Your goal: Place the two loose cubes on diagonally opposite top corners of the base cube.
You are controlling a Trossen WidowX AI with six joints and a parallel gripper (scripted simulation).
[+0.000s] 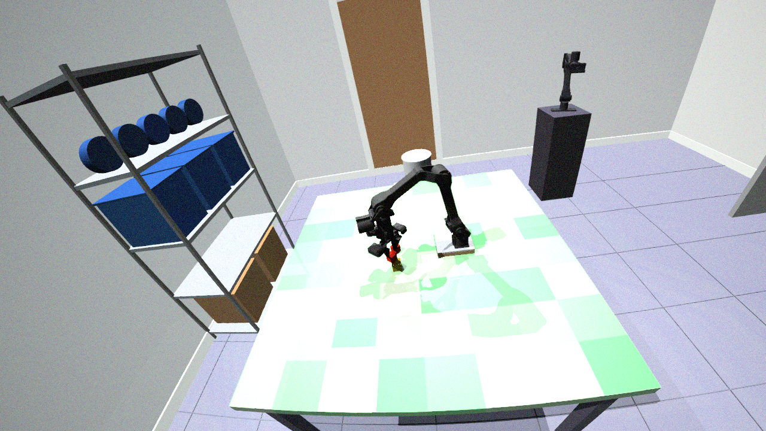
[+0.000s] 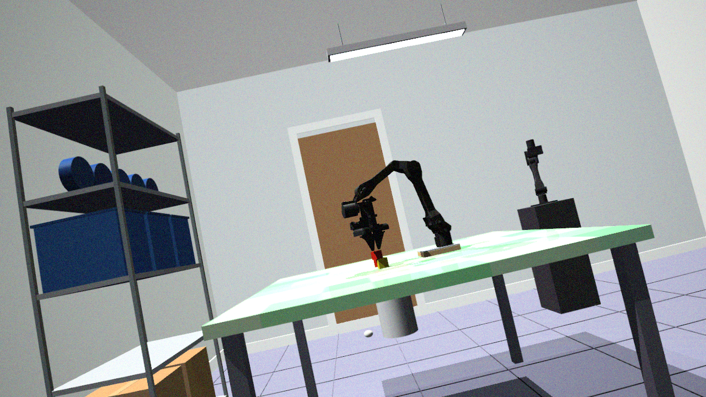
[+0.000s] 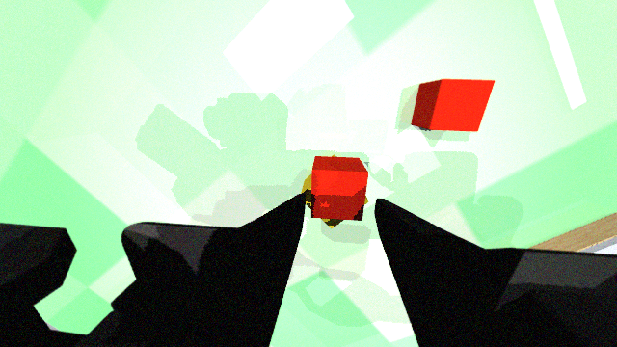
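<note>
My gripper tip is now 60 mm above the yellow base cube, 10 mm to the right of it and 10 mm past it.
</note>
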